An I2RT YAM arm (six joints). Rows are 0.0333 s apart.
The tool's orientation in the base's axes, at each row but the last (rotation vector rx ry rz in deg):
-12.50 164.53 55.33
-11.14 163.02 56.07
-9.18 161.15 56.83
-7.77 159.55 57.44
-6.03 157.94 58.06
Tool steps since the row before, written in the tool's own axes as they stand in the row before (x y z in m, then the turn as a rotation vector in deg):
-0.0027 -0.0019 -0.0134 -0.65 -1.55 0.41
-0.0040 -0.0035 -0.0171 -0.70 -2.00 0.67
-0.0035 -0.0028 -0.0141 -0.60 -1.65 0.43
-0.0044 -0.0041 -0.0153 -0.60 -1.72 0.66
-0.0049 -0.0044 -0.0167 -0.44 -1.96 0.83
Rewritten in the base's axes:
0.0023 -0.0094 0.0099 0.92 -0.91 -1.15
0.0032 -0.0130 0.0119 1.06 -1.09 -1.62
0.0023 -0.0109 0.0098 0.89 -0.98 -1.23
0.0028 -0.0128 0.0099 0.93 -0.89 -1.45
0.0026 -0.0142 0.0107 0.83 -0.96 -1.76

